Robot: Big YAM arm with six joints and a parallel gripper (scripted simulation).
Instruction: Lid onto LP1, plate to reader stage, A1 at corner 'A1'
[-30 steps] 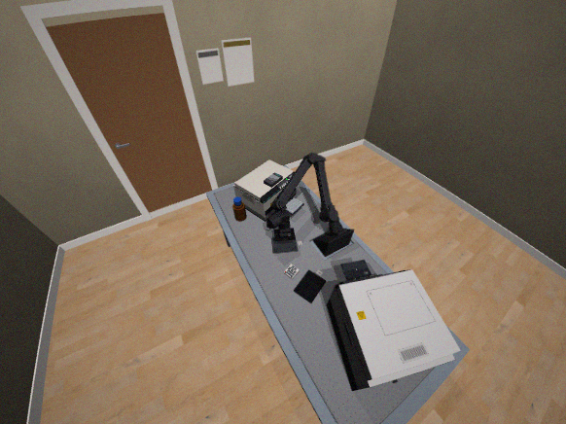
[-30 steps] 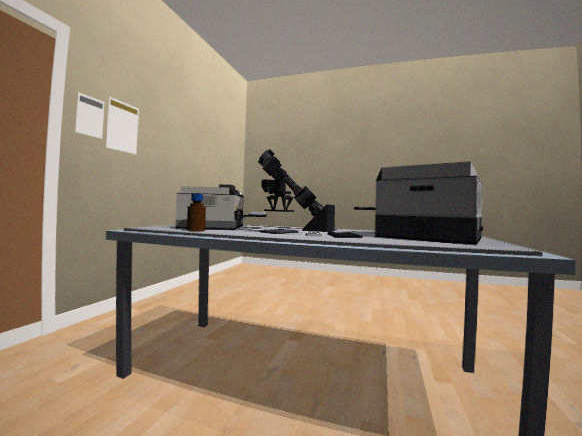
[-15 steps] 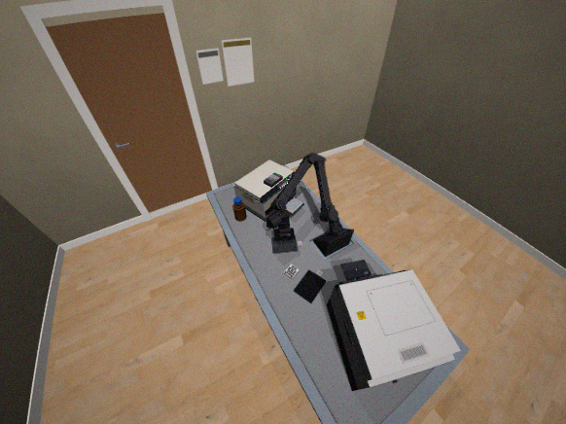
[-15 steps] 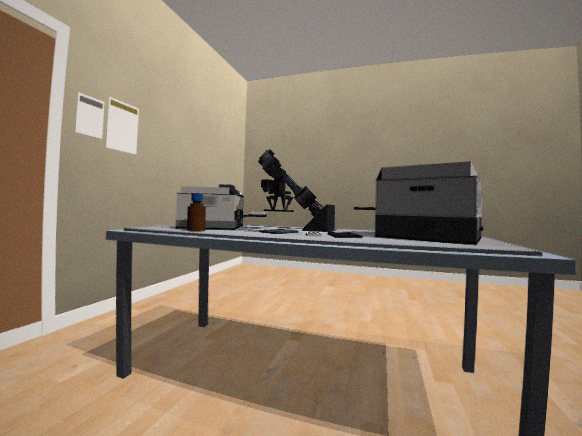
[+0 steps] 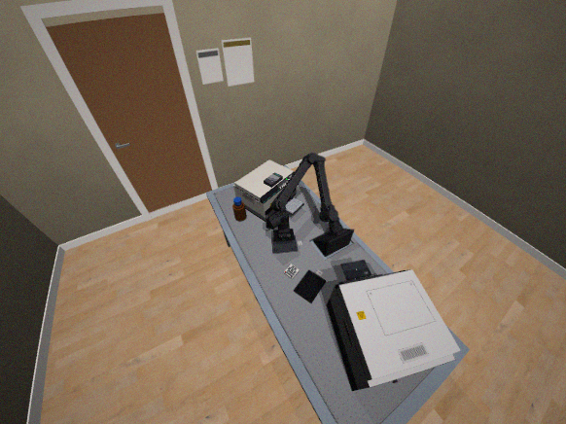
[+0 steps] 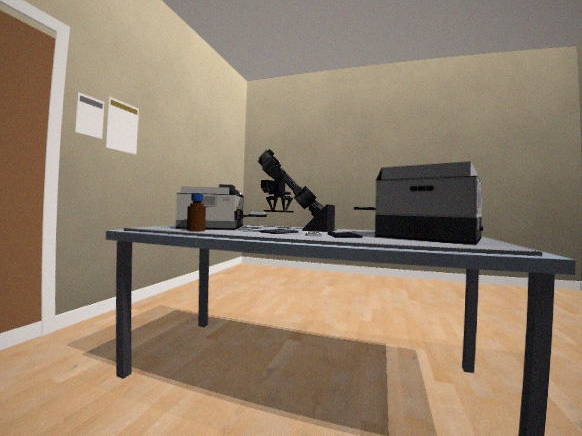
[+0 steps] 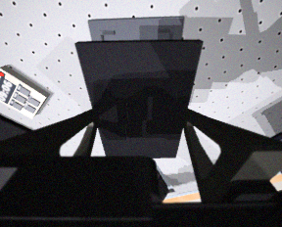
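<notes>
My gripper is now right at the dark see-through lid. Round my hand: well plate: 210 mm behind, 200 mm to the right, 20 mm below; then bench position N1: 20 mm ahead, 330 mm to the left, 110 mm below; then grey-blue LP1 pad: 110 mm below.
</notes>
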